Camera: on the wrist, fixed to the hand. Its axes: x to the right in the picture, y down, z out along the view.
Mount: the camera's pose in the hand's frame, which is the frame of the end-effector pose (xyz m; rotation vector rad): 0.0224 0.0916 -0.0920 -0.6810 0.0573 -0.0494
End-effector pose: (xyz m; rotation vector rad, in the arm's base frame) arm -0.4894 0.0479 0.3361 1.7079 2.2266 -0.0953
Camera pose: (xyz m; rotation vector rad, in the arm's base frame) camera -0.4277 0.1173 0.4296 1.2830 2.0020 0.6328
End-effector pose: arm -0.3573 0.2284 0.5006 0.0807 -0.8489 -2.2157
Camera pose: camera -0.2881 0.1170 0.4881 -0.1630 -0.0312 -2.4175
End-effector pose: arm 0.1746 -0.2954 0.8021 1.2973 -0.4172 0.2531
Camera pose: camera 0.1716 -0.1842 0.8726 0.6297 -0.3765 0.0897
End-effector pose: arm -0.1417 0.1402 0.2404 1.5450 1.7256 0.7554
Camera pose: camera -0.1629 0.1759 0.3654 1.0126 1.3303 1.2132
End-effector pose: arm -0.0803 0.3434 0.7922 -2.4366 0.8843 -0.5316
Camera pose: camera -0.1552 0.2383 0.8187 2.7655 -1.0626 0.3178
